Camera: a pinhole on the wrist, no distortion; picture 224 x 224 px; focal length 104.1 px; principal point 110.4 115.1 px. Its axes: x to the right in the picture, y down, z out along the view. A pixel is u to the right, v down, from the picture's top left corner.
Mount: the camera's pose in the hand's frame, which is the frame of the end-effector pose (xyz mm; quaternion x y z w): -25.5 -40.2 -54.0 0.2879 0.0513 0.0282 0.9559
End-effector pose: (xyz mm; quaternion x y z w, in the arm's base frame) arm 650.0 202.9 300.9 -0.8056 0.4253 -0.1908 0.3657
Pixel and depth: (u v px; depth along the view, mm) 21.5 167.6 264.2
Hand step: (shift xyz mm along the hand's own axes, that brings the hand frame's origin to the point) -222.6 -92.7 257.2
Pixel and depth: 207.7 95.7 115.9
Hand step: 95.9 -112.6 21.3
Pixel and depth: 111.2 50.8 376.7
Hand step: 26.1 -439.9 129.3
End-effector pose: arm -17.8 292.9 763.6 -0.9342 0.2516 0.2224 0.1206
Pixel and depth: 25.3 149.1 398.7
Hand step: -306.8 -177.3 375.2
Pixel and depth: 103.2 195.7 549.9
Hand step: -10.8 10.1 640.5
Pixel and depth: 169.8 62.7 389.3
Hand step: 244.4 -398.0 142.1
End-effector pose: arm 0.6 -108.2 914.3 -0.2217 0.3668 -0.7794 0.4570
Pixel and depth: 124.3 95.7 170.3
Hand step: 17.3 -158.0 67.8
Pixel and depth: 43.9 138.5 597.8
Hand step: -339.7 -287.5 547.2
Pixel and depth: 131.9 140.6 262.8
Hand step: 56.9 -125.9 195.0
